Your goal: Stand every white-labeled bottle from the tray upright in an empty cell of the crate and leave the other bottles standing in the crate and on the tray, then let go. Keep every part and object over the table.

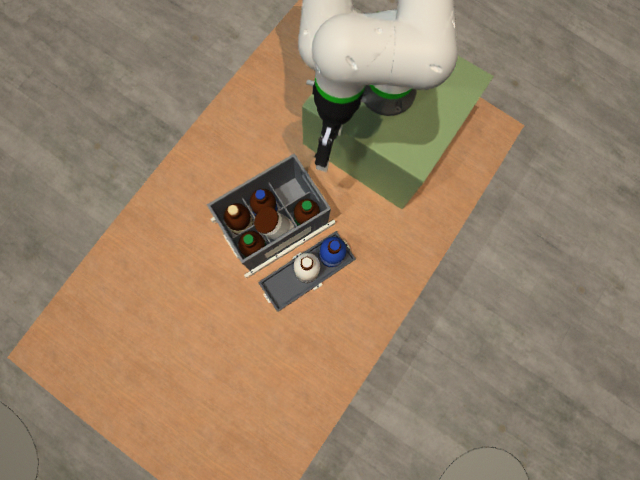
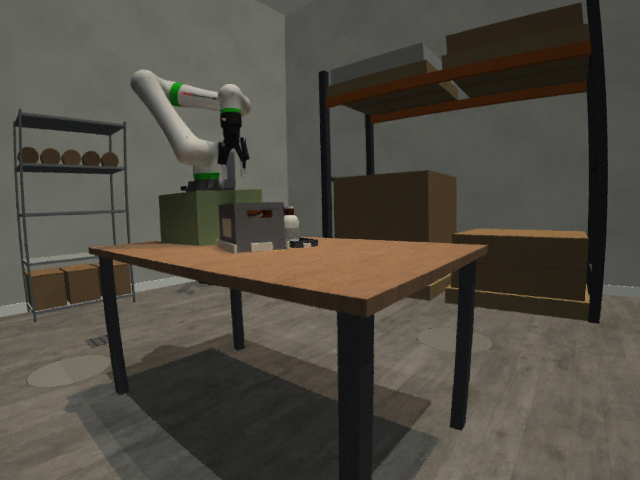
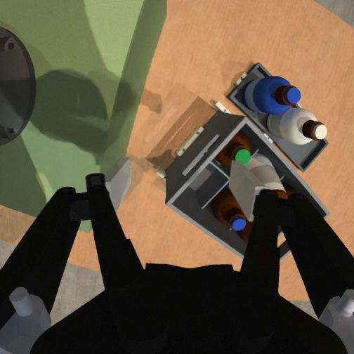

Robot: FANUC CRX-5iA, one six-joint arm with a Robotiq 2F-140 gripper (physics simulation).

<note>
I see my gripper (image 1: 328, 151), a white-labeled bottle (image 3: 297, 125) and a white-labeled bottle (image 1: 268, 221).
My gripper also shows in image 2 (image 2: 234, 177) and in image 3 (image 3: 180, 171).
</note>
